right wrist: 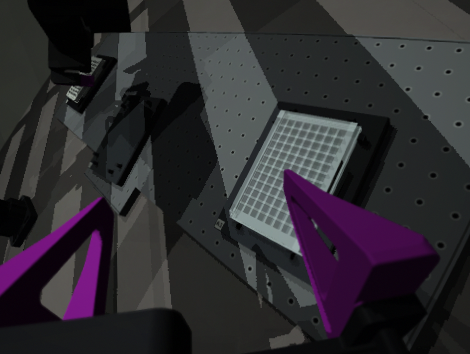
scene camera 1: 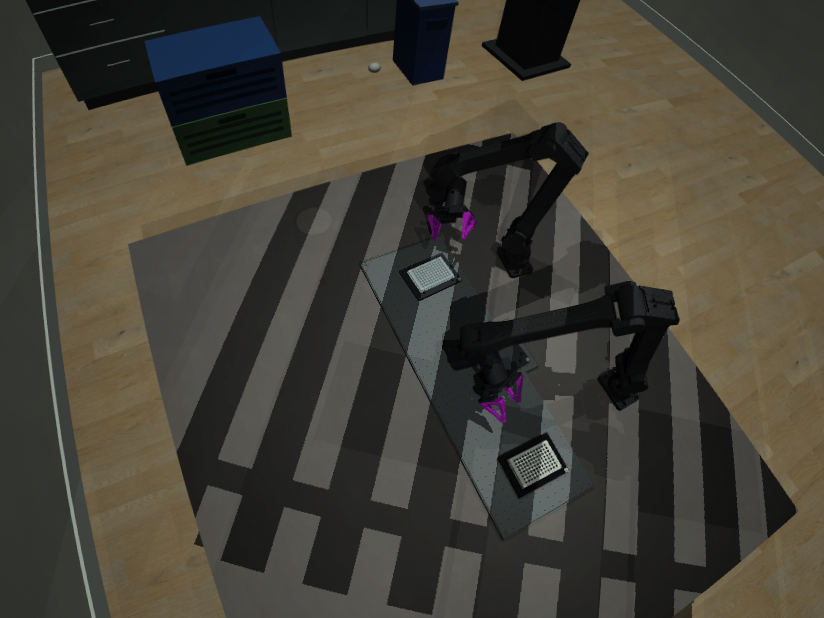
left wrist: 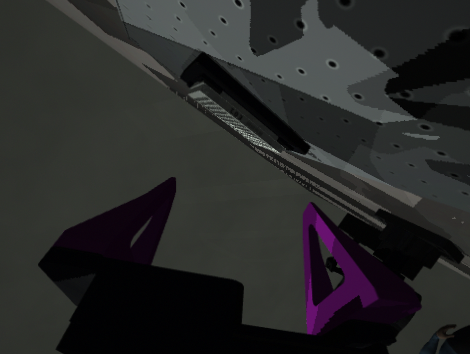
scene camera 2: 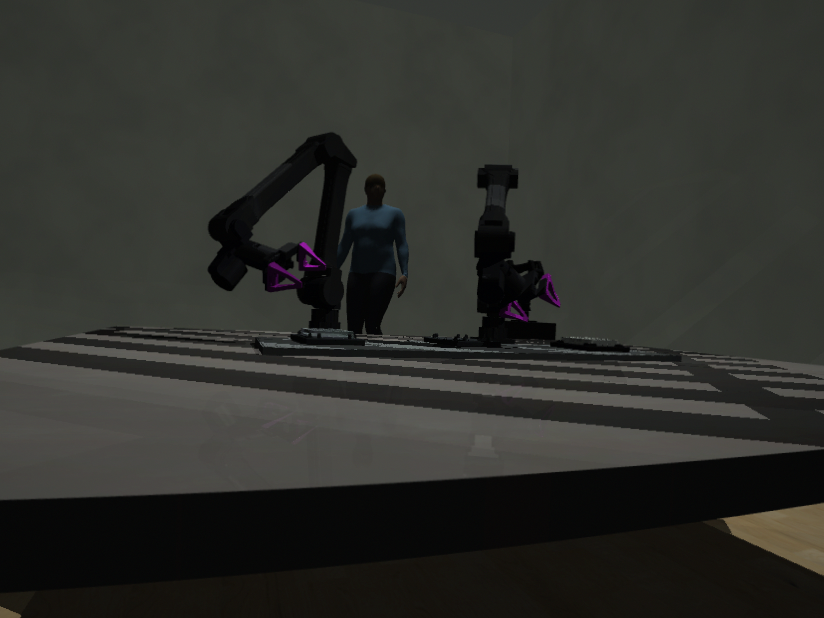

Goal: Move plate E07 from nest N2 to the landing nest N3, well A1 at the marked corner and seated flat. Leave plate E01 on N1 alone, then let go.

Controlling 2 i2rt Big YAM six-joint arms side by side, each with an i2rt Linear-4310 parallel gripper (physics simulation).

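Observation:
The plate taken as E07, its label not readable, sits on a black nest at the upper left of scene camera 1. Plate E01 sits on the nest at the lower right. The empty middle nest is mostly hidden behind the left arm in scene camera 1. My right gripper is open and raised near E07's plate, touching nothing. My left gripper is open and empty, above the board between the middle nest and E01.
The nests stand on a perforated board. The left arm's forearm reaches over the board's middle. In the right wrist view, an A1 tag marks the near-left corner of the plate's nest. A person stands behind the arms.

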